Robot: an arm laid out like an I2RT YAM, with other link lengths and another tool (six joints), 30 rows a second.
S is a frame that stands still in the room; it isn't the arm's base.
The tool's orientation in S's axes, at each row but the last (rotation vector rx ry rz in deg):
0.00 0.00 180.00
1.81 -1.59 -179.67
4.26 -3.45 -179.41
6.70 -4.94 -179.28
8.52 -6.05 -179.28
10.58 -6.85 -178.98
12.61 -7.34 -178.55
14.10 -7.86 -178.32
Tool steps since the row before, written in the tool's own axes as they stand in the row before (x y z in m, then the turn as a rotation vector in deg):
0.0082 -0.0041 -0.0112 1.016 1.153 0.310
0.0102 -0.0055 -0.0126 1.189 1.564 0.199
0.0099 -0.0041 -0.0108 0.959 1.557 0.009
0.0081 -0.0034 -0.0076 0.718 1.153 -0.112
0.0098 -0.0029 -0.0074 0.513 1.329 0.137
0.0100 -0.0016 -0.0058 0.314 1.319 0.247
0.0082 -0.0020 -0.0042 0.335 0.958 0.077
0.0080 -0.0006 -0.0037 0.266 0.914 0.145
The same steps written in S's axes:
-0.0082 0.0041 -0.0112 -1.016 -1.153 0.310
-0.0100 0.0052 -0.0129 -1.184 -1.567 0.203
-0.0094 0.0036 -0.0114 -0.946 -1.565 0.024
-0.0075 0.0029 -0.0084 -0.699 -1.165 -0.101
-0.0091 0.0023 -0.0085 -0.518 -1.322 0.177
-0.0093 0.0010 -0.0070 -0.334 -1.301 0.309
-0.0075 0.0015 -0.0055 -0.334 -0.955 0.108
-0.0073 0.0001 -0.0049 -0.277 -0.904 0.182

